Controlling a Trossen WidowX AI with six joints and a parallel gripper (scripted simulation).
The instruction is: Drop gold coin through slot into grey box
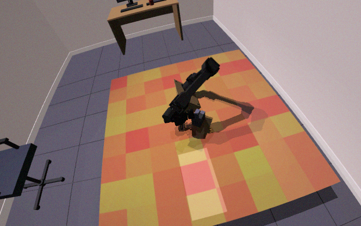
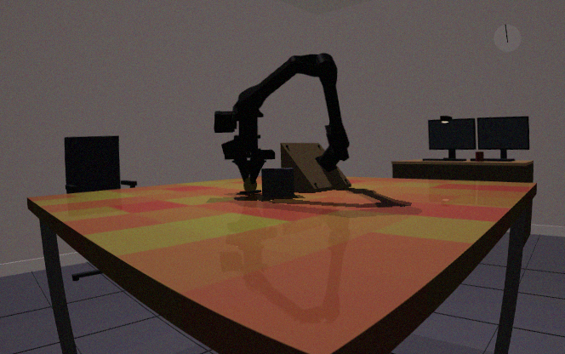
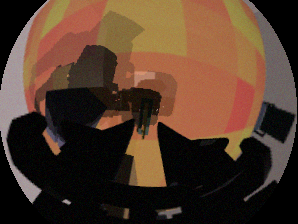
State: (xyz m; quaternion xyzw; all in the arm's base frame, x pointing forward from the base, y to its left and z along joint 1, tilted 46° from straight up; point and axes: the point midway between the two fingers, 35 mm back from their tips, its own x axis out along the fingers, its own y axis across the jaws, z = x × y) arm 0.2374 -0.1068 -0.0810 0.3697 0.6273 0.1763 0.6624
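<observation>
The gold coin is right at my gripper tip.
</observation>
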